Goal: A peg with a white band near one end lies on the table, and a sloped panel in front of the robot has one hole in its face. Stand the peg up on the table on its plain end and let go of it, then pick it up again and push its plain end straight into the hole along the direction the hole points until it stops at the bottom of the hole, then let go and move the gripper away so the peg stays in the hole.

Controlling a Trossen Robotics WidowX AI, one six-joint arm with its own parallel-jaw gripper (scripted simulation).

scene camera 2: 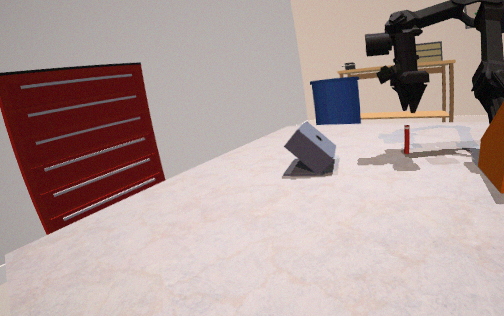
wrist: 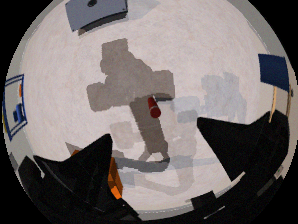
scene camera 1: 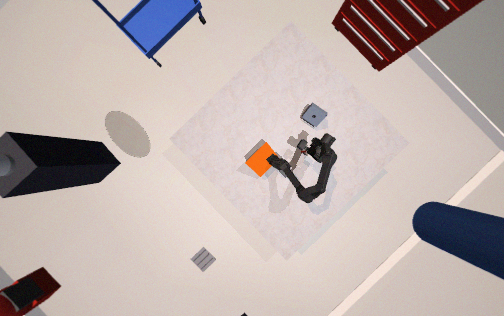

Observation:
My gripper (scene camera 2: 408, 112) is open and holds nothing. I also see a grey sloped panel (scene camera 2: 317, 155).
My gripper is seen too in the wrist view (wrist: 155, 130).

